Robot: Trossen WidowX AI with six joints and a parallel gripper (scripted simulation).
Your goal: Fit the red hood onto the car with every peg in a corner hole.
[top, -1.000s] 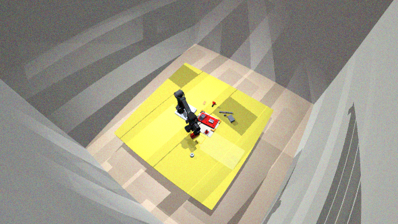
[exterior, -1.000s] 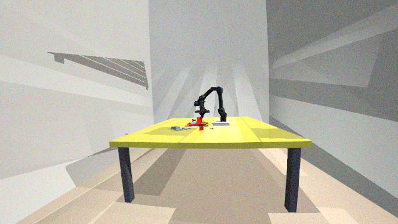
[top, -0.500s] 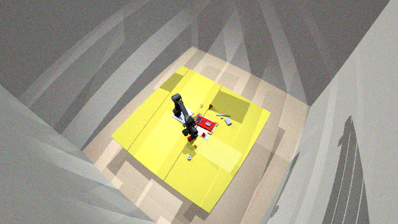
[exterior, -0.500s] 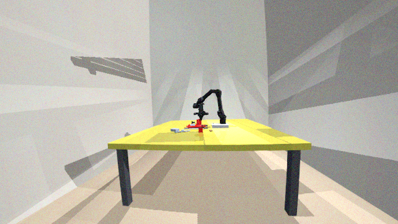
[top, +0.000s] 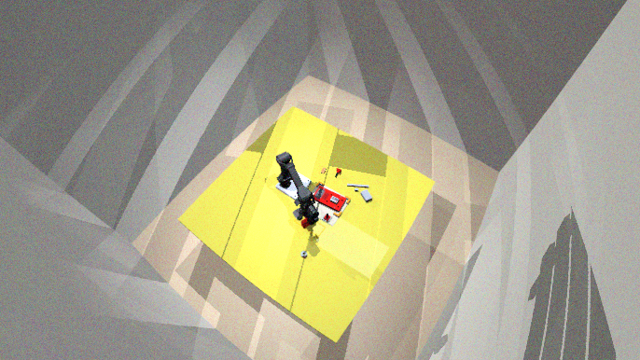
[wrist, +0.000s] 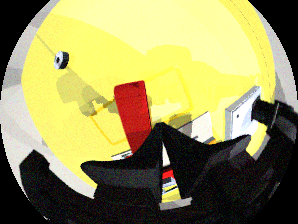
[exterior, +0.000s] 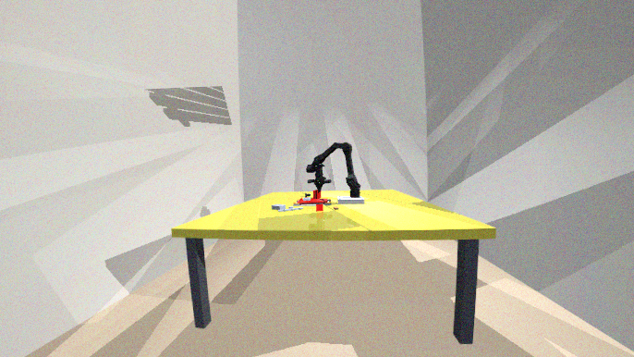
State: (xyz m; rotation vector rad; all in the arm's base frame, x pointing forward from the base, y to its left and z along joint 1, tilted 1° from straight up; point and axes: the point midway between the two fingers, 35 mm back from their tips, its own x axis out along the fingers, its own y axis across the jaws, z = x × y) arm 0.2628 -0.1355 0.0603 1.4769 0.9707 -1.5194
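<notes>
Now: the red hood 2 cm ahead of my gripper tip, 1 cm to the right of it and 2 cm below it. The rest, counted from my gripper tip: peach piece: 11 cm behind, 38 cm to the left, 5 cm below; white jig: 4 cm ahead, 18 cm to the left, 4 cm below.
</notes>
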